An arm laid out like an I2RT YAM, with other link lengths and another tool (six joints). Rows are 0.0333 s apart.
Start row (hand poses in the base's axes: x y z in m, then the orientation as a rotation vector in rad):
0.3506 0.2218 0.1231 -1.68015 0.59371 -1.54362
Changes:
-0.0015 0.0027 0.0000 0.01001 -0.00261 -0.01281
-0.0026 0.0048 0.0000 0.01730 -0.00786 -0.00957
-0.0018 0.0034 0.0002 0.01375 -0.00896 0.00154
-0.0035 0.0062 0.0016 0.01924 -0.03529 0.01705
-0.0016 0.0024 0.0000 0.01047 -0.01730 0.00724
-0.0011 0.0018 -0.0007 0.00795 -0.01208 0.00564
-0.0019 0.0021 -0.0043 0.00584 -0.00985 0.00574
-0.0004 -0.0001 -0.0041 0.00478 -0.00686 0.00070
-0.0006 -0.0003 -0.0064 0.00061 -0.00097 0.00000
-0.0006 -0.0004 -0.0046 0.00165 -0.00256 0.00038
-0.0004 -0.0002 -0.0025 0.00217 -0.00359 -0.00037
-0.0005 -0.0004 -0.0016 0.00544 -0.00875 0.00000
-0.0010 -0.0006 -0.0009 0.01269 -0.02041 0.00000
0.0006 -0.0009 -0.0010 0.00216 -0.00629 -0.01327
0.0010 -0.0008 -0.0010 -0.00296 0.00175 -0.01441
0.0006 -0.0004 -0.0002 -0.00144 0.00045 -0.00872
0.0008 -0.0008 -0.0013 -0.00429 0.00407 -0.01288
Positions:
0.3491 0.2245 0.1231 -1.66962 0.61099 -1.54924
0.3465 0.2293 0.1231 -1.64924 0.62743 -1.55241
0.3447 0.2327 0.1233 -1.63136 0.63063 -1.55030
0.3412 0.2389 0.1249 -1.58781 0.60949 -1.55281
0.3396 0.2413 0.1249 -1.56562 0.60085 -1.55409
0.3385 0.2431 0.1242 -1.54971 0.59475 -1.55413
0.3366 0.2452 0.1199 -1.53731 0.58836 -1.55359
0.3362 0.2451 0.1158 -1.52789 0.58722 -1.55530
0.3356 0.2448 0.1094 -1.52660 0.58710 -1.55565
0.3350 0.2444 0.1048 -1.52320 0.58648 -1.55626
0.3346 0.2442 0.1023 -1.51846 0.58627 -1.55786
0.3341 0.2438 0.1007 -1.50687 0.58509 -1.56098
0.3331 0.2432 0.0998 -1.47982 0.58231 -1.56811
0.3337 0.2423 0.0988 -1.47169 0.59113 -1.58135
0.3347 0.2415 0.0978 -1.47418 0.60188 -1.59281
0.3353 0.2411 0.0976 -1.47487 0.60830 -1.59996
0.3361 0.2403 0.0963 -1.48045 0.61819 -1.60943

